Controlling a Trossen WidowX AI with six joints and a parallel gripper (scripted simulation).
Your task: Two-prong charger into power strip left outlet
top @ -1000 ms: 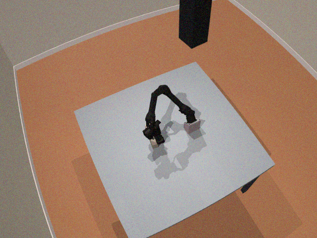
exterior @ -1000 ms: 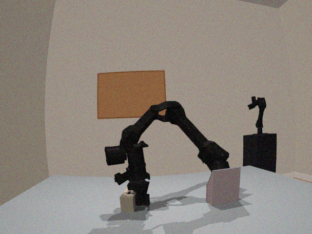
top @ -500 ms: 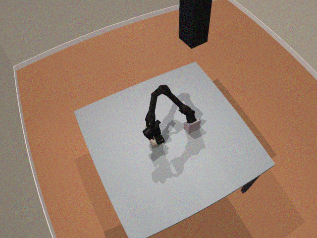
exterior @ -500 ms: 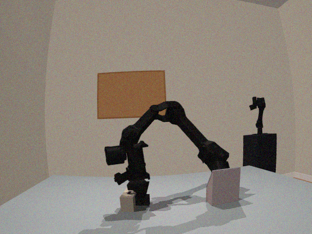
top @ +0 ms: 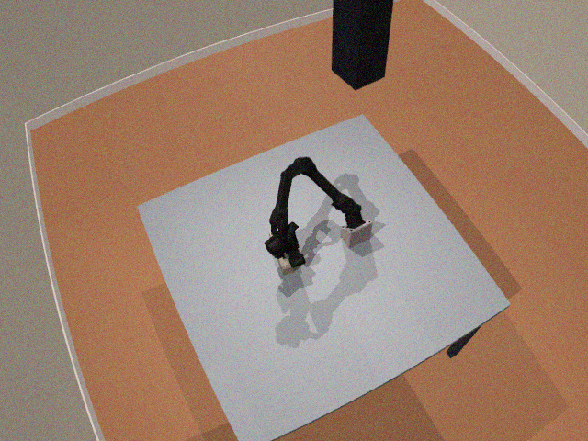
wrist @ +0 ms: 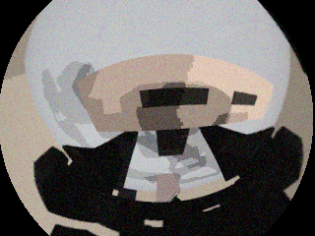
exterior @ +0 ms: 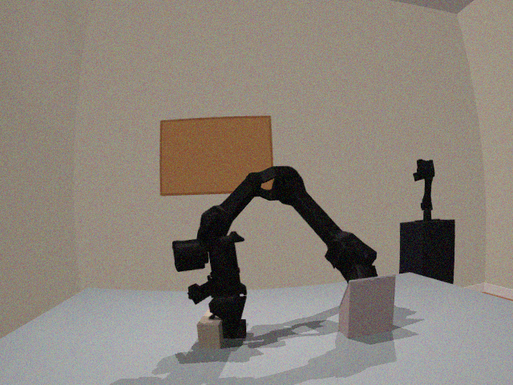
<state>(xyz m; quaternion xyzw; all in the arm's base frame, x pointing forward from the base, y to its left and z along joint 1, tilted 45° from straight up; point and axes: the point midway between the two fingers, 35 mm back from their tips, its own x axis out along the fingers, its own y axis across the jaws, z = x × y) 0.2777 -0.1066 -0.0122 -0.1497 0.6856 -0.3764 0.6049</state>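
Right now my gripper tip is 2 cm short of the dark charger and 1 cm below it.
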